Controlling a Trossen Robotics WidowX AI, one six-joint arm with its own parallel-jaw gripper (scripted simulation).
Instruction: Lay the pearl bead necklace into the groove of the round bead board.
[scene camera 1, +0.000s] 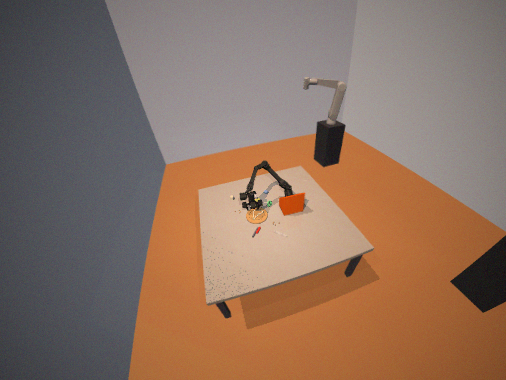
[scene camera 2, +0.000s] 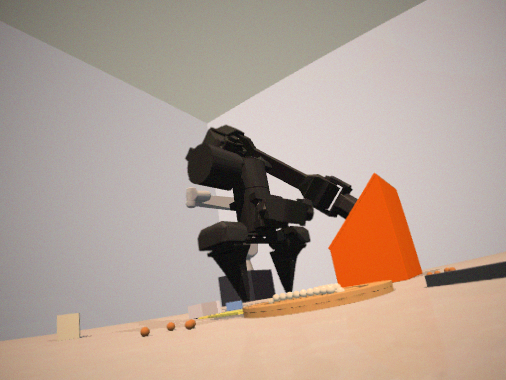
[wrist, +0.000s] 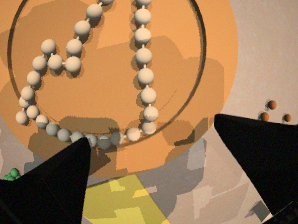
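Observation:
Nothing is held by my gripper (scene camera 2: 269, 296), and it is open. I can see my gripper (wrist: 154, 132) in the wrist view too.

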